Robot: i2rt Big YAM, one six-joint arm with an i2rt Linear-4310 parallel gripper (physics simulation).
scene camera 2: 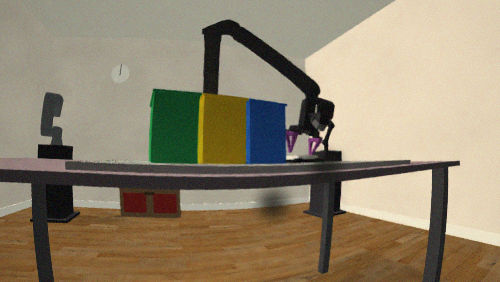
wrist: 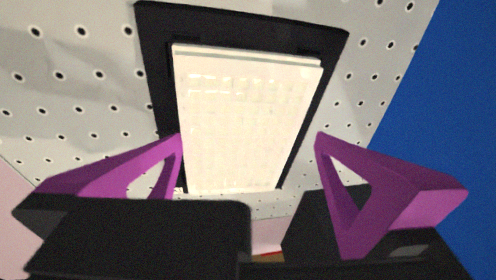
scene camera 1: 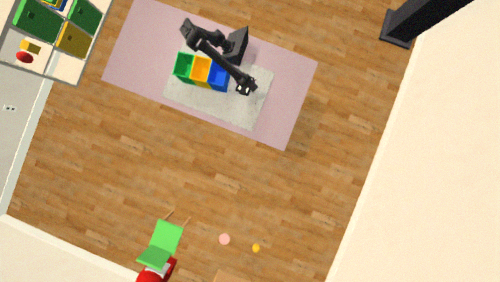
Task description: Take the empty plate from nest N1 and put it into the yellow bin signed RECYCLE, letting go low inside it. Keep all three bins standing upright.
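Frame: origin at the arm's base, x back, y right, z up, level; metres.
Seen in the pictures: gripper, between the fingertips: (scene camera 2: 300, 154) (wrist: 248, 139); arm's base, origin of its link: (scene camera 1: 229, 48).
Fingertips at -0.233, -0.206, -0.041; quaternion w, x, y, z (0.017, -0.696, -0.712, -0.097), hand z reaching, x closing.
Offsets run from my fingertips to a thing's top centre, as dx, dy, dz. Level surfaces: height alone.
A white plate {+0.009, -0.005, -0.003} (wrist: 245, 120) (scene camera 2: 300, 157) lies flat in a black nest {+0.009, -0.005, -0.014} (wrist: 240, 25). My gripper (wrist: 248, 139) (scene camera 2: 302, 152) is open, its purple fingers a little above the plate and on either side of it, with nothing between them. Fine detail on the plate's top is blurred. The yellow bin {-0.040, +0.330, +0.151} (scene camera 1: 201, 69) (scene camera 2: 223, 130) stands upright between the green bin {-0.051, +0.463, +0.151} (scene camera 1: 184, 65) (scene camera 2: 175, 127) and the blue bin {-0.029, +0.198, +0.151} (scene camera 1: 218, 77) (scene camera 2: 266, 132), both also upright. No sign on the bins can be read.
The bins and the nest stand on a grey perforated board {dz -0.029} (scene camera 1: 235, 112) (wrist: 90, 90) on the pink table top {dz -0.042} (scene camera 1: 135, 60). The blue bin's wall (wrist: 450, 100) rises close beside my right finger in the wrist view. The arm's upper links pass above the bins' back side.
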